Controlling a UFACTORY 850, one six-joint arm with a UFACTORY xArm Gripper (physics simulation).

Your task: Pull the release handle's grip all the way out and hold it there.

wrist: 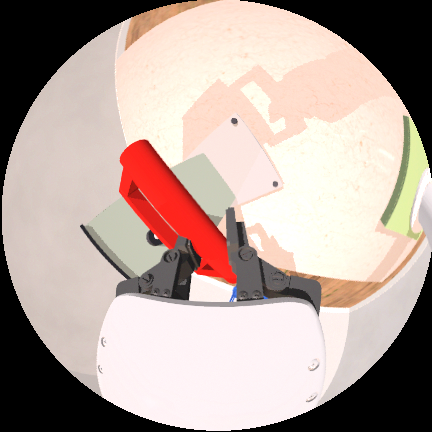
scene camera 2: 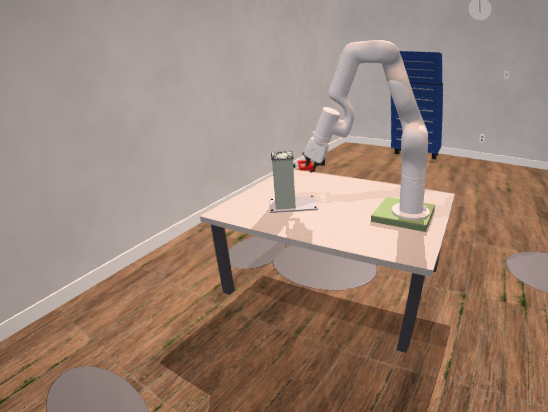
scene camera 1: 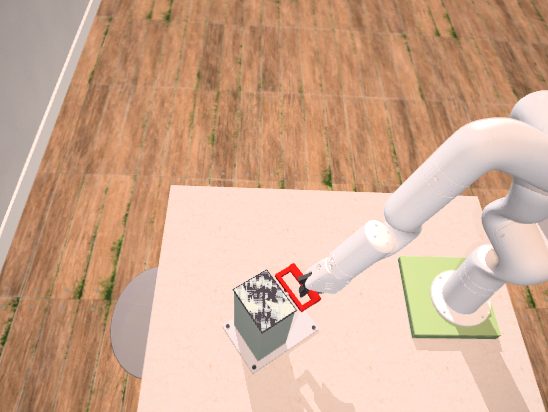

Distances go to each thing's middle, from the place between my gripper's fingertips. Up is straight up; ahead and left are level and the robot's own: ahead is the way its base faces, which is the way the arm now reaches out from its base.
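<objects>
The pale base plate [scene camera 1: 302, 326] is 8 cm ahead of my hand, 4 cm to the left of it and 18 cm below it.
</objects>
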